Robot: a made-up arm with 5 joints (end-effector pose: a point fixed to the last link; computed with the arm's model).
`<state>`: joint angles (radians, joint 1 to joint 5).
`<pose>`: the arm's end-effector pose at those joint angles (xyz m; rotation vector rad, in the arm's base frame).
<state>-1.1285 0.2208 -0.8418 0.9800 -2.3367</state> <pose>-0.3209 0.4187 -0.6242 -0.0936 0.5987 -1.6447</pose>
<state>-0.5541 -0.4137 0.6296 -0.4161 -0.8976</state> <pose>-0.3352 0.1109 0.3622 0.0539 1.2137 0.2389</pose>
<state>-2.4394 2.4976 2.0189 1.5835 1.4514</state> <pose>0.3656 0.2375 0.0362 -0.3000 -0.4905 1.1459</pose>
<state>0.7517 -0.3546 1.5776 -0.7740 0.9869</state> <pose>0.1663 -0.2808 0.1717 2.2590 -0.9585 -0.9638</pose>
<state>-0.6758 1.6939 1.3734 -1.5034 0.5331</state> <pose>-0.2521 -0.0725 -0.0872 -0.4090 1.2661 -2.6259</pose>
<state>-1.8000 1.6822 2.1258 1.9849 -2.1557</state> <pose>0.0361 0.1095 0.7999 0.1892 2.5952 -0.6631</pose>
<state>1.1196 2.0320 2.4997 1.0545 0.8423</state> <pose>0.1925 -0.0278 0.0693 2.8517 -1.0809 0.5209</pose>
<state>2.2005 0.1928 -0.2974 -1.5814 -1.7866</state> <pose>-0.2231 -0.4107 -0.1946 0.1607 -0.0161 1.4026</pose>
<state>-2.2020 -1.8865 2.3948 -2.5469 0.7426</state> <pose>0.1917 0.3842 0.1028 -0.7486 -1.0782 1.2328</pose>
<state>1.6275 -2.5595 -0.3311 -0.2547 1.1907</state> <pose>-0.0744 0.1376 0.4067 1.6708 0.8896 1.3799</pose>
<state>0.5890 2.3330 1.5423 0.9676 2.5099</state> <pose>0.0844 -0.5478 -0.2659 -1.2107 1.3062 1.4083</pose>
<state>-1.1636 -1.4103 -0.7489 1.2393 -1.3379</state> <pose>-0.1640 0.5211 -0.4479 -1.3438 0.8610 -2.4141</pose>
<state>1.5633 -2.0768 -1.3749 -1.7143 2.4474</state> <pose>-0.2223 -0.3301 0.8346 -2.7388 -0.9093 -0.6824</pose>
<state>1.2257 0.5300 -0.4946 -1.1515 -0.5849</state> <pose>-0.2451 0.0548 0.0991 0.1941 -0.1395 0.7536</pose>
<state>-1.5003 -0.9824 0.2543 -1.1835 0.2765</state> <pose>-0.0180 0.1477 -0.1712 -0.5090 0.8854 0.2791</pose>
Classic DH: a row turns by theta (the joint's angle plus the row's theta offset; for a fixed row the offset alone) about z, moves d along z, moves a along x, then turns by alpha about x. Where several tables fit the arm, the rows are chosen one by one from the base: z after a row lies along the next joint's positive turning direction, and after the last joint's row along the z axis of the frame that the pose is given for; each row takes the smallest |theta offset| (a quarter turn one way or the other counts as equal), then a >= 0, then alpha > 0; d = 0 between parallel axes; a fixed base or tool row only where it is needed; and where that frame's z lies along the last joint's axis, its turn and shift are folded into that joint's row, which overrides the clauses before.
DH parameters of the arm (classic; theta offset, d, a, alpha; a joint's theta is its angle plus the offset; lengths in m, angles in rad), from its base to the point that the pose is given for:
base (fixed): 1.5708 0.0593 0 1.5708
joint 1: 1.5708 0.0086 0.0034 -1.5708
joint 2: 0 -0.0395 -0.0483 1.5708
joint 3: -1.5708 -0.1599 0.1773 1.5708
joint 4: 1.5708 -0.409 0.0016 -1.5708
joint 5: 0 0.0204 -0.0502 -1.5708
tool (fixed): 0 -0.3658 0 0

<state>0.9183 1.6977 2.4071 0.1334 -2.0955</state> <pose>0.4514 -0.0101 -0.6022 -0.2417 -0.6906 2.1402</pose>
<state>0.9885 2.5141 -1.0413 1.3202 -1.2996</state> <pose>0.4151 0.2514 0.6300 2.2656 -1.4439 -1.4577</pose>
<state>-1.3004 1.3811 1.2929 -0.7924 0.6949</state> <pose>-0.2577 0.0540 0.0426 0.5809 -0.7873 2.1203</pose>
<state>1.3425 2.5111 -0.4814 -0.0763 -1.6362</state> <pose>0.2380 0.6310 0.3007 1.3996 -0.3981 -0.9762</pose>
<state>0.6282 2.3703 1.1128 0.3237 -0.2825</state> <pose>0.1122 0.2478 -0.1696 1.0141 -2.0180 0.6070</pose>
